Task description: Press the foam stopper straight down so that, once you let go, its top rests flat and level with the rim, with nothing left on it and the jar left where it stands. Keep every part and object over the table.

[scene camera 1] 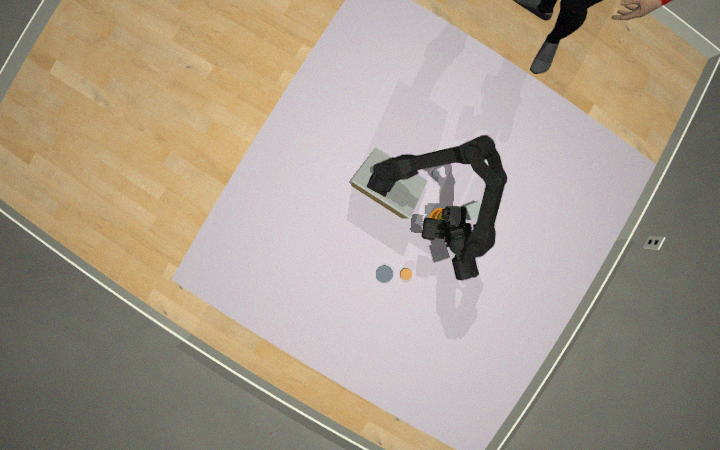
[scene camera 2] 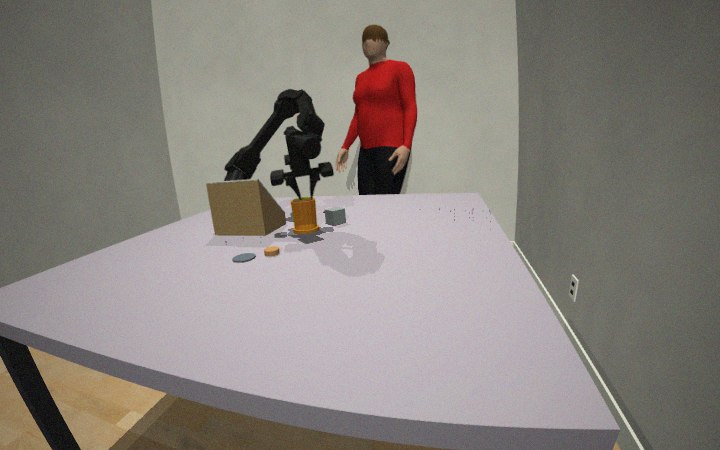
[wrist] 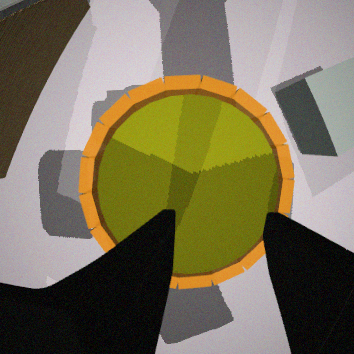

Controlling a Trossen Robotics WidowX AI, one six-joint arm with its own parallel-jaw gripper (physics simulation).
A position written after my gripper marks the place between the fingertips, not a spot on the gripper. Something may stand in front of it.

Note:
I see my gripper (scene camera 2: 306, 198) and an orange jar (scene camera 2: 304, 213).
The orange jar shows as well in the wrist view (wrist: 177, 84). My gripper also shows in scene camera 1 (scene camera 1: 450, 224) and in the wrist view (wrist: 220, 223).

